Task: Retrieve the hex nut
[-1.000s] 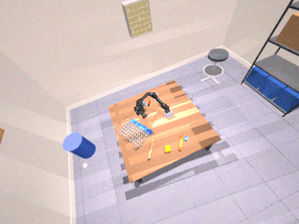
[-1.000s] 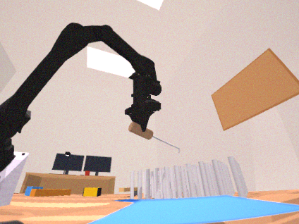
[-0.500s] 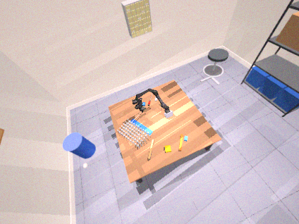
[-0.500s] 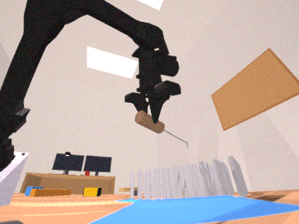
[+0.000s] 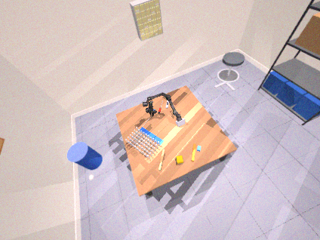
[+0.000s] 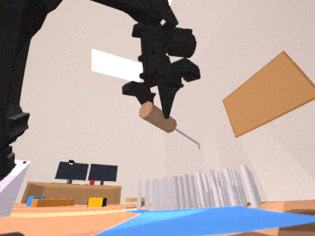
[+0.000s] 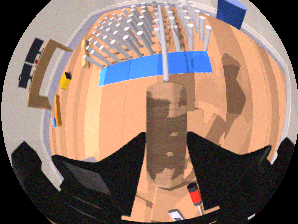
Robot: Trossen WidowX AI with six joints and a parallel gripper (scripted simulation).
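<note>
The blue taped strip lies 130 mm ahead of my gripper tip, 160 mm to the left of it and 190 mm below it. Also, from my gripper tip: orange bar: 250 mm behind, 670 mm to the left, 180 mm below.
</note>
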